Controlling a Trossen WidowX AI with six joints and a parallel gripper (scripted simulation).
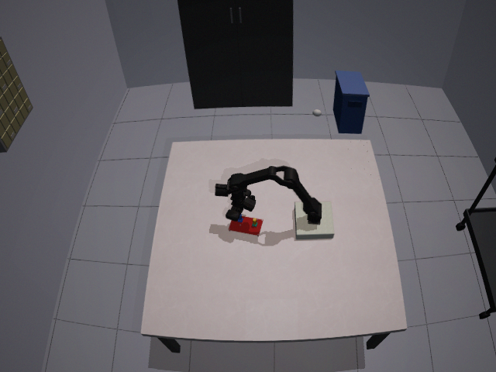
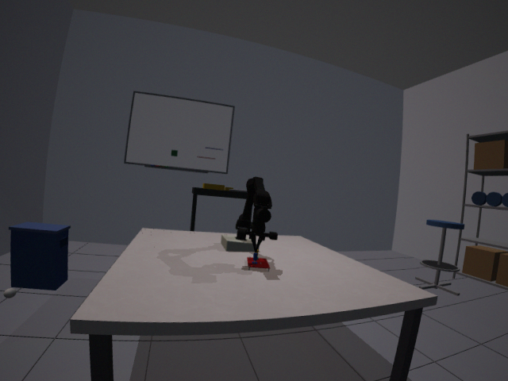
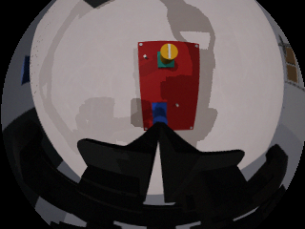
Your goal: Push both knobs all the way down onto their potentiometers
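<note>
My gripper tip is now 30 mm above the blue knob. Round my gripper tip: yellow knob: 80 mm behind, 20 mm to the left, 20 mm below.
</note>
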